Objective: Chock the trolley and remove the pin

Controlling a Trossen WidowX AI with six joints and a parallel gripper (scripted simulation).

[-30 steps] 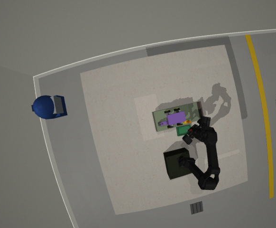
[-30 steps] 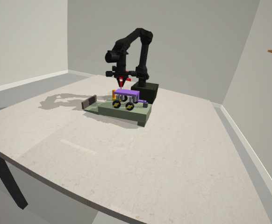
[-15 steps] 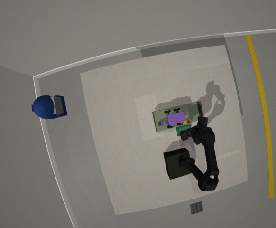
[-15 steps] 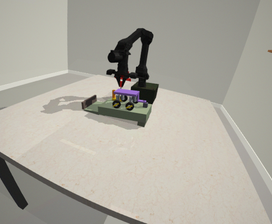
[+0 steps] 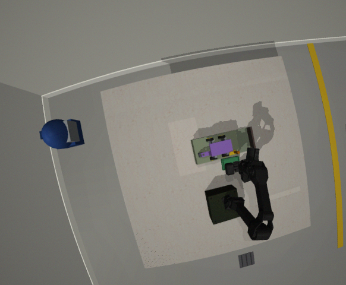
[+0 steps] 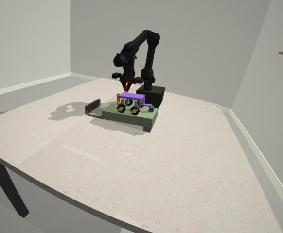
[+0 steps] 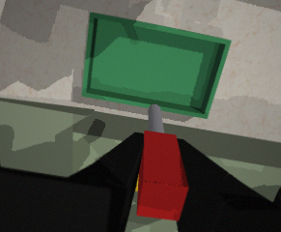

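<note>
My gripper tip is 13 cm above the green tray and 1 cm past it. From my gripper tip the other things lie so: trolley 13 cm ahead, 6 cm to the left, 2 cm below; chock 6 cm ahead, 5 cm below, 1 cm to the right; stop pin right at my gripper tip.
</note>
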